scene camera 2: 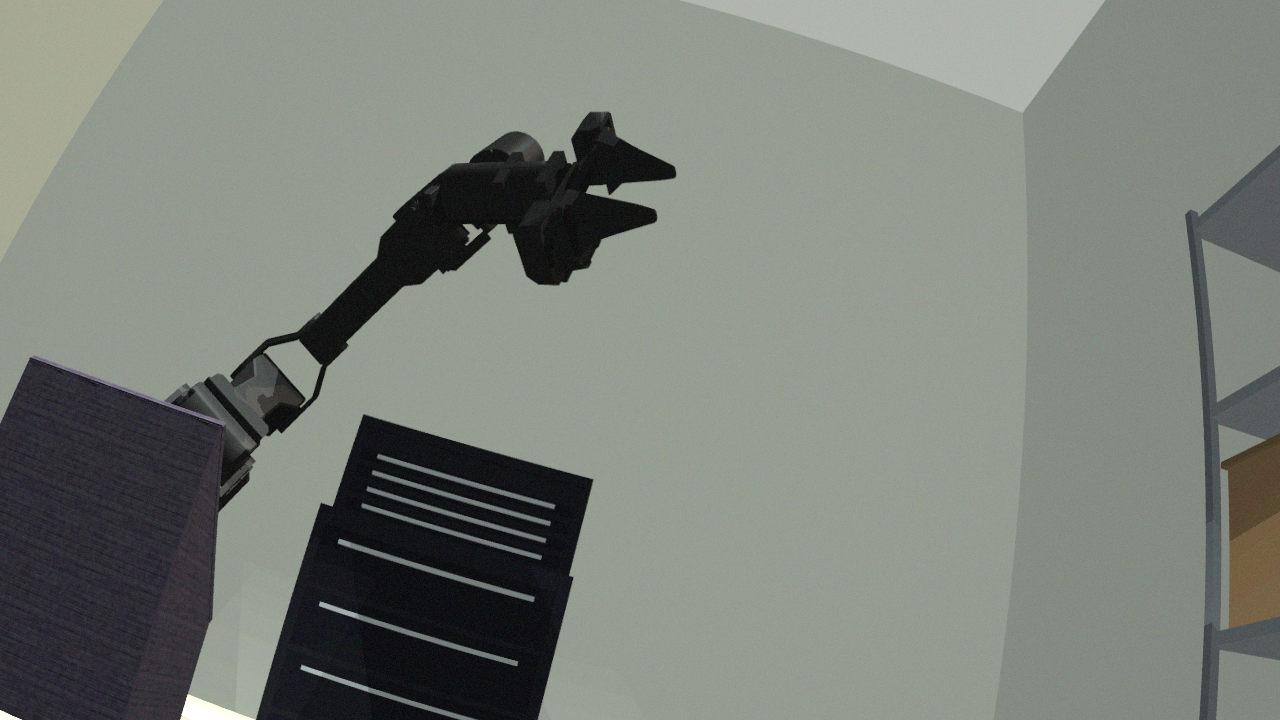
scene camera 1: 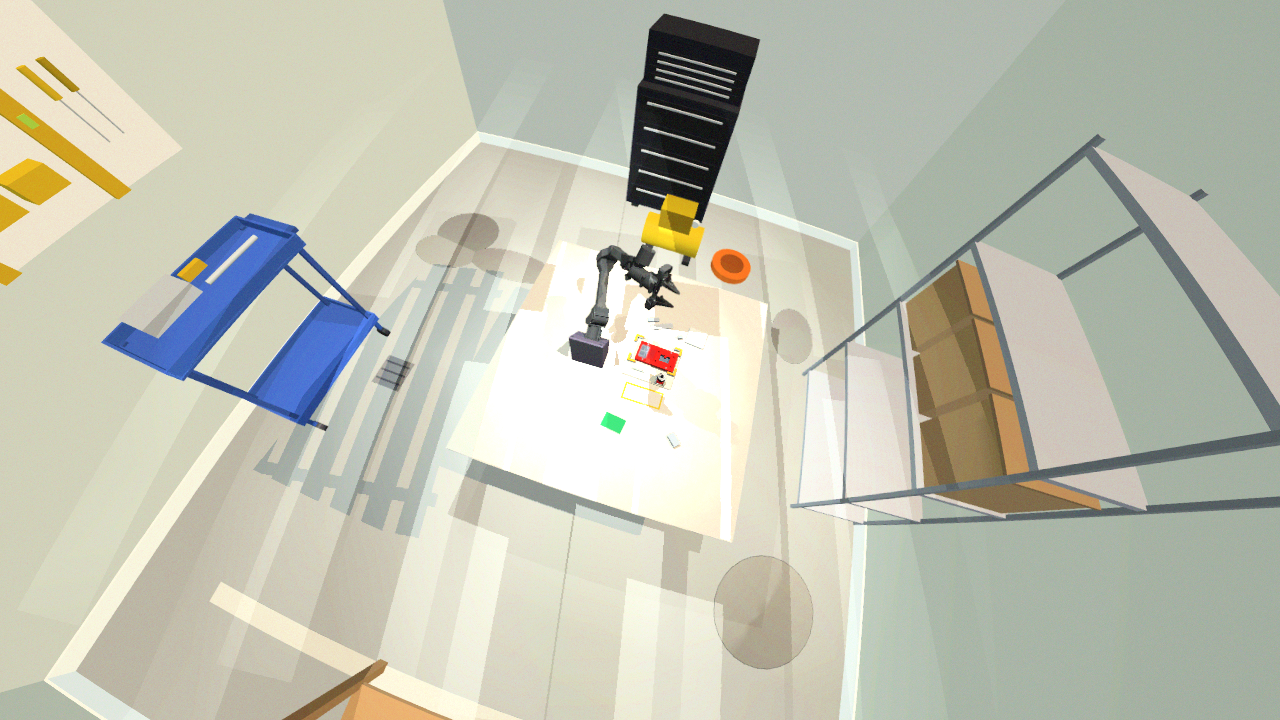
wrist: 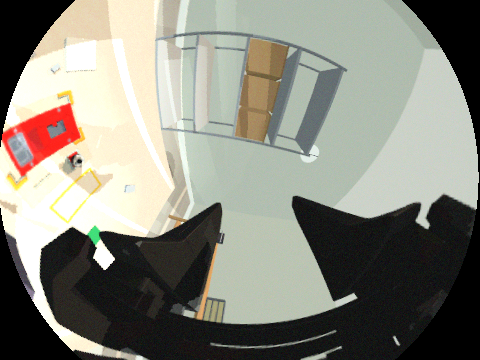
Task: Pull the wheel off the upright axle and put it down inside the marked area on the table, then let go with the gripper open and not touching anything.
Path:
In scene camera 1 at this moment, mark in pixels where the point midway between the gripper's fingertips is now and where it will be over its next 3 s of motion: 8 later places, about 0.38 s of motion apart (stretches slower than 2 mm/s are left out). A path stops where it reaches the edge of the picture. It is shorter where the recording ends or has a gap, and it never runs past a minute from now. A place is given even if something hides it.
My gripper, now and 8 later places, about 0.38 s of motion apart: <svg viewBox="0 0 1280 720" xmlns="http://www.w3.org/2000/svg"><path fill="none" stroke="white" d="M676 300L682 332L681 354L672 368L663 373L664 372L662 375L661 377L661 377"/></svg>

